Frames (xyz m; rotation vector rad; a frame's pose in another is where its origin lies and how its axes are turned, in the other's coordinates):
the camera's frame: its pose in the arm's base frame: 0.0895 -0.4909 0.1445 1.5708 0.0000 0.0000
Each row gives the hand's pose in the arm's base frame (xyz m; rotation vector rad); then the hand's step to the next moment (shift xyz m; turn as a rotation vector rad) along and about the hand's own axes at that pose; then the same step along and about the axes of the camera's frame.
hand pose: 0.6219 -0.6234 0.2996 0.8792 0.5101 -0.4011
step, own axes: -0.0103 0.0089 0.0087 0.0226 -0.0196 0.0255
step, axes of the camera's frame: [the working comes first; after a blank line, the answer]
step, axes of the arm's base frame: -0.0014 -0.0006 0.0161 0.0144 -0.0347 -0.0116

-0.0014 0.0161 0.0006 0.0144 -0.0116 0.0347
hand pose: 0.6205 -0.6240 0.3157 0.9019 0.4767 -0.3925
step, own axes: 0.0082 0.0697 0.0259 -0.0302 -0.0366 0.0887
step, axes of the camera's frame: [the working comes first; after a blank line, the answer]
step, axes of the arm's base frame: 0.0484 0.0170 0.0544 -0.0236 -0.0893 0.0398

0.0484 0.0544 -0.0170 -0.0236 0.0398 0.0893
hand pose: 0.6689 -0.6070 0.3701 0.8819 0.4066 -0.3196
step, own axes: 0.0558 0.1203 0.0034 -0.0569 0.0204 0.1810
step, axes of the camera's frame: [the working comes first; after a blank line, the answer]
step, axes of the arm's base frame: 0.1015 0.0634 0.0572 -0.0031 -0.1260 0.1433

0.1015 0.0572 -0.0634 -0.0031 0.1433 0.1260
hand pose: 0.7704 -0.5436 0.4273 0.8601 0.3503 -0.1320
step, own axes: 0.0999 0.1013 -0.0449 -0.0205 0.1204 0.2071
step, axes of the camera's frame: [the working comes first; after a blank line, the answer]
step, axes of the arm's base frame: 0.1079 0.1025 0.0105 0.0628 -0.0801 0.2178

0.1079 0.0105 -0.1025 0.0628 0.2178 0.0801
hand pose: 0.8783 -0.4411 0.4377 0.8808 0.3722 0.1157
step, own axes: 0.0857 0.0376 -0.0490 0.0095 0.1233 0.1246
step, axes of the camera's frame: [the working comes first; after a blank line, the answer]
step, axes of the arm's base frame: 0.0638 0.0811 -0.0224 0.0608 -0.0104 0.1644

0.0638 -0.0224 -0.0811 0.0608 0.1644 0.0104
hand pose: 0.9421 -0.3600 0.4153 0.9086 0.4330 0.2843
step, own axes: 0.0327 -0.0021 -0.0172 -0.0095 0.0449 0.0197
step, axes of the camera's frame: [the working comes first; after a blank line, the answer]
step, axes of the arm's base frame: 0.0206 0.0243 -0.0188 -0.0015 0.0087 0.0492

0.0206 -0.0188 -0.0243 -0.0015 0.0492 -0.0087
